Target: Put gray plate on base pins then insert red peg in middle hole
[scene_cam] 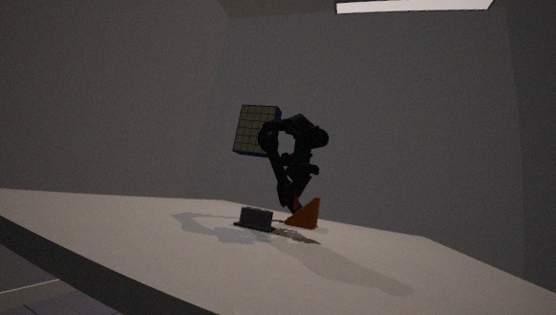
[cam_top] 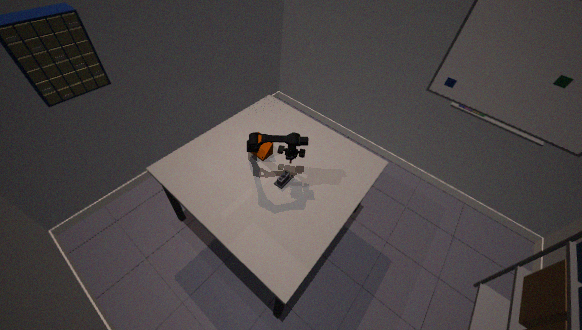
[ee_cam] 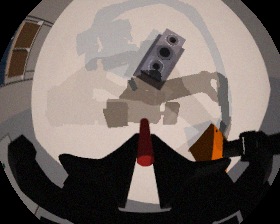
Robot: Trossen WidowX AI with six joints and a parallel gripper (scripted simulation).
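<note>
My gripper tip is now 120 mm to the left of the dark block, 70 mm above it and 30 mm short of it. From my gripper tip the other things lie so: red peg: right at my gripper tip.
</note>
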